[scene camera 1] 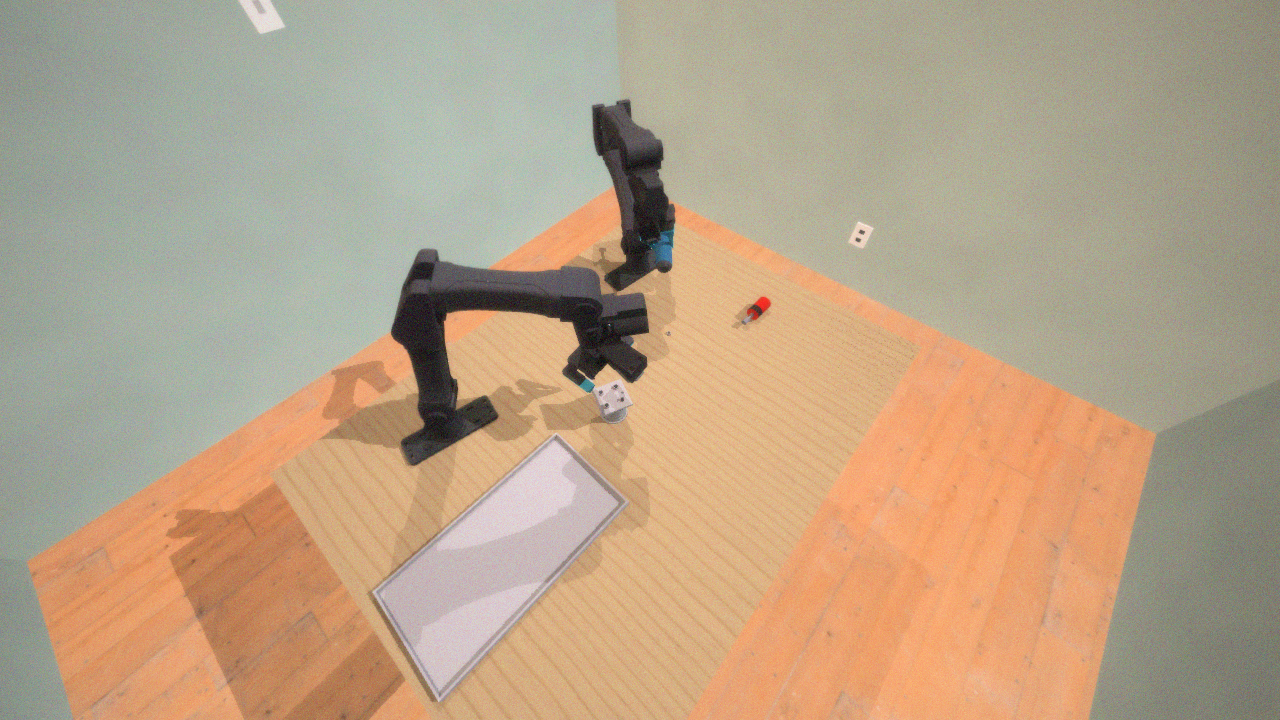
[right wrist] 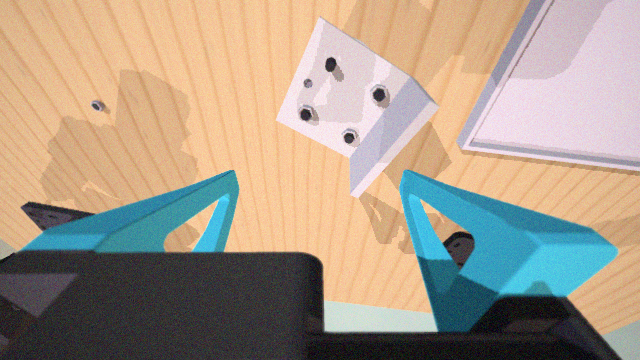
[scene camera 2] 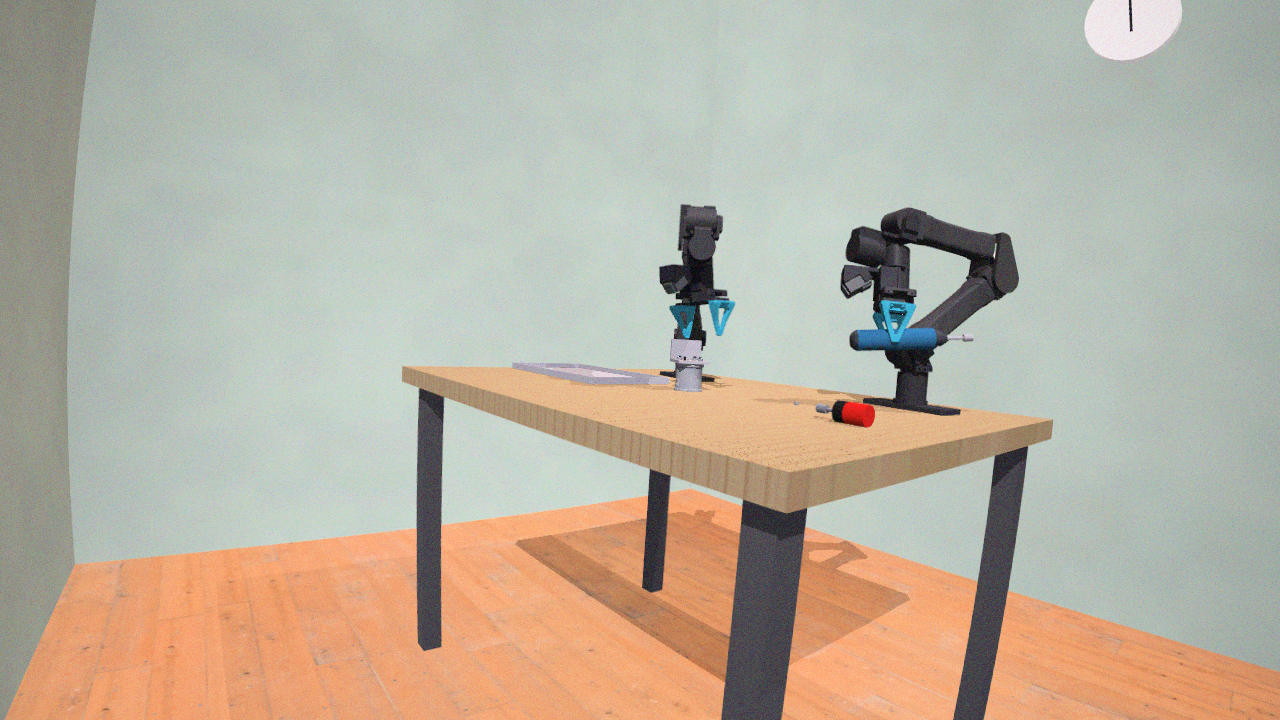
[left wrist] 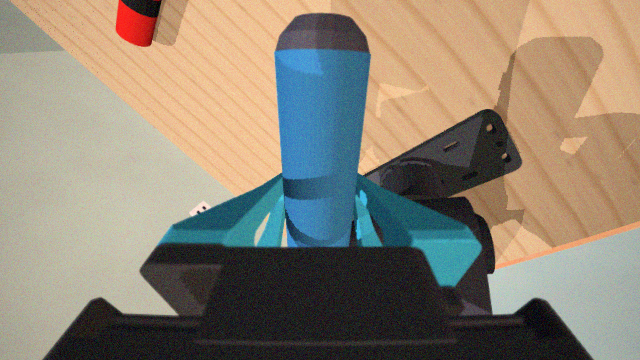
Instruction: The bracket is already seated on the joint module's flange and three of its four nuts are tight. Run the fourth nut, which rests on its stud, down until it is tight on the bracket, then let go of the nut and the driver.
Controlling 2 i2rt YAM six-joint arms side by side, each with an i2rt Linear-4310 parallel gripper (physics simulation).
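Places are measured from the left arm's base along level axes (x ahead, y right, z down), in millimetres.
Pixels of known places: left gripper, fingertip midpoint: (scene camera 1: 664, 248) (scene camera 2: 892, 345) (left wrist: 319, 180); right gripper, fingertip midpoint: (scene camera 1: 603, 374) (right wrist: 319, 179) (scene camera 2: 702, 336); left arm's base at its link origin: (scene camera 1: 637, 269) (scene camera 2: 909, 408) (left wrist: 410, 180); right arm's base at its link origin: (scene camera 1: 451, 429).
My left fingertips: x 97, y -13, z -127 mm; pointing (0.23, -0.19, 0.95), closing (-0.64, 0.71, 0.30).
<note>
For each thing: its top centre in the pictures, then the offset to it from my left fingertips.
- grey upright joint module at its top centre: (right wrist: 340, 106) (scene camera 1: 611, 394) (scene camera 2: 690, 356) dx +221, dy +360, dz +53 mm
- fourth stud at its top centre: (right wrist: 330, 66) dx +243, dy +349, dz +53 mm
- loose small nut at its top centre: (right wrist: 95, 106) (scene camera 2: 796, 401) (scene camera 1: 668, 332) dx +139, dy +111, dz +122 mm
- blue driver at its top centre: (left wrist: 304, 272) (scene camera 2: 912, 326) (scene camera 1: 663, 226) dx -31, dy -23, dz -39 mm
- red-handled tool at its top centre: (scene camera 2: 843, 401) (scene camera 1: 755, 307) dx +246, dy -94, dz +93 mm
- shallow pale tray at its top centre: (scene camera 1: 508, 543) (scene camera 2: 585, 369) dx +313, dy +688, dz +111 mm
The pale bracket (scene camera 1: 610, 394) (scene camera 2: 686, 348) (right wrist: 345, 102) sits on the grey upright joint module (scene camera 1: 614, 416) (scene camera 2: 688, 376). In the right wrist view nuts surround three studs; the fourth stud (right wrist: 330, 64) looks bare. A loose small nut (scene camera 1: 667, 333) (scene camera 2: 796, 402) (right wrist: 97, 105) lies on the table, away from the module. My left gripper (scene camera 2: 896, 335) (left wrist: 319, 180) is shut on the blue driver (scene camera 1: 663, 252) (scene camera 2: 920, 338) (left wrist: 322, 110), held level above the table; its handle fills the fingers. My right gripper (scene camera 2: 703, 334) (right wrist: 319, 179) is open and empty above the bracket.
A red-handled tool (scene camera 1: 758, 308) (scene camera 2: 856, 413) (left wrist: 136, 25) lies on the table, beyond the loose nut from the module. A shallow pale tray (scene camera 1: 501, 484) (scene camera 2: 581, 377) (right wrist: 500, 95) lies near the module. The left arm's base plate (left wrist: 460, 150) is below the driver.
</note>
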